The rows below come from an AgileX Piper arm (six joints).
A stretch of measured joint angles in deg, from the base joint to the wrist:
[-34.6 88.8 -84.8 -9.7 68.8 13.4]
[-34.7 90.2 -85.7 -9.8 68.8 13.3]
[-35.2 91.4 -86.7 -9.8 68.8 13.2]
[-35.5 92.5 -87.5 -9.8 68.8 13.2]
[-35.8 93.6 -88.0 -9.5 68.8 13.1]
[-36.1 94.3 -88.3 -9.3 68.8 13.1]
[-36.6 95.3 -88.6 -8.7 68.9 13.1]
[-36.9 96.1 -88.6 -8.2 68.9 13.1]
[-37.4 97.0 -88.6 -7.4 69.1 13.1]
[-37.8 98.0 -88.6 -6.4 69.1 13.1]
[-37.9 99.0 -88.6 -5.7 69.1 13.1]
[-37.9 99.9 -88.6 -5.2 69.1 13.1]
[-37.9 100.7 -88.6 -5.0 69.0 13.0]
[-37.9 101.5 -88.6 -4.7 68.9 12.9]
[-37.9 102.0 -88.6 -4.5 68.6 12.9]
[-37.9 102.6 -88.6 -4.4 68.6 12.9]
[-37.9 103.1 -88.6 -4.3 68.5 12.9]
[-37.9 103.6 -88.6 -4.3 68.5 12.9]
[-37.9 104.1 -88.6 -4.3 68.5 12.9]
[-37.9 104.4 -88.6 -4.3 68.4 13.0]
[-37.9 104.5 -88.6 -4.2 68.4 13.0]
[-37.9 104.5 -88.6 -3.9 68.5 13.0]
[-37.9 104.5 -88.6 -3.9 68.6 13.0]
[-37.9 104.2 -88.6 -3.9 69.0 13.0]
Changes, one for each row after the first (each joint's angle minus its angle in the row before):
[-0.1 1.4 -0.9 -0.1 0.0 -0.1]
[-0.5 1.2 -1.0 0.0 0.0 -0.1]
[-0.3 1.1 -0.8 0.0 0.0 0.0]
[-0.3 1.1 -0.5 0.3 0.0 -0.1]
[-0.3 0.7 -0.3 0.2 0.0 0.0]
[-0.5 1.0 -0.3 0.6 0.1 0.0]
[-0.3 0.8 0.0 0.5 0.0 0.0]
[-0.5 0.9 0.0 0.8 0.2 0.0]
[-0.4 1.0 0.0 1.0 0.0 0.0]
[-0.1 1.0 0.0 0.7 0.0 0.0]
[0.0 0.9 0.0 0.5 0.0 0.0]
[0.0 0.8 0.0 0.2 -0.1 -0.1]
[0.0 0.8 0.0 0.3 -0.1 -0.1]
[0.0 0.5 0.0 0.2 -0.3 0.0]
[0.0 0.6 0.0 0.1 0.0 0.0]
[0.0 0.5 0.0 0.1 -0.1 0.0]
[0.0 0.5 0.0 0.0 0.0 0.0]
[0.0 0.5 0.0 0.0 0.0 0.0]
[0.0 0.3 0.0 0.0 -0.1 0.1]
[0.0 0.1 0.0 0.1 0.0 0.0]
[0.0 0.0 0.0 0.3 0.1 0.0]
[0.0 0.0 0.0 0.0 0.1 0.0]
[0.0 -0.3 0.0 0.0 0.4 0.0]

